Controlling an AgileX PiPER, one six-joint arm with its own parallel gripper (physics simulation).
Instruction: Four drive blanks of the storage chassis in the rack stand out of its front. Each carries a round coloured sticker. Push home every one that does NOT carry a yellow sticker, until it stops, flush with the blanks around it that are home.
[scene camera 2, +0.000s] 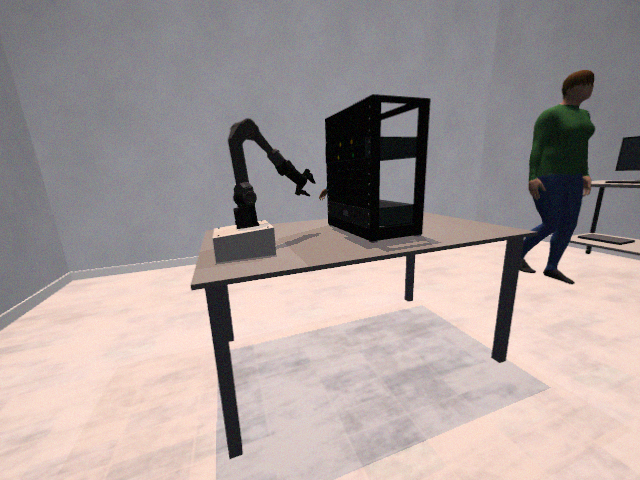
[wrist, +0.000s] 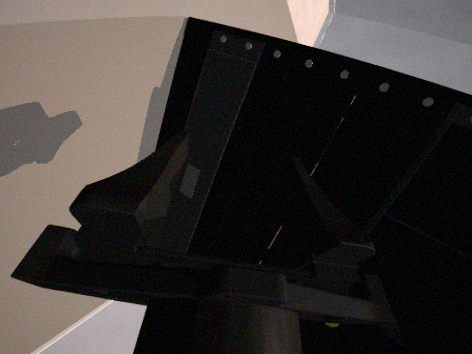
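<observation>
The black rack (scene camera 2: 422, 170) (wrist: 172, 100) stands on the table. In the scene view the storage chassis is in the upper part of its dark front, with small stickers: a yellow sticker (scene camera 2: 351, 141) at upper right, another yellow one (scene camera 2: 339, 144) at upper left, a third yellow-looking one (scene camera 2: 338, 157) at lower left and a green sticker (scene camera 2: 353, 155) at lower right. How far each blank stands out is too dark to tell. In the wrist view part of a yellow sticker (wrist: 332, 324) shows below the gripper. My gripper (scene camera 2: 311, 187) (wrist: 237, 154) is open and empty, in front of the rack, lower than the stickers.
The arm stands on a pale base block (scene camera 2: 244, 245) at the left of the table (scene camera 2: 305, 260). A lower unit (scene camera 2: 348, 214) (wrist: 225, 85) sits near the rack's bottom. A person in a green top (scene camera 2: 560, 139) is at the right, near a second table (scene camera 2: 620, 184) with a monitor.
</observation>
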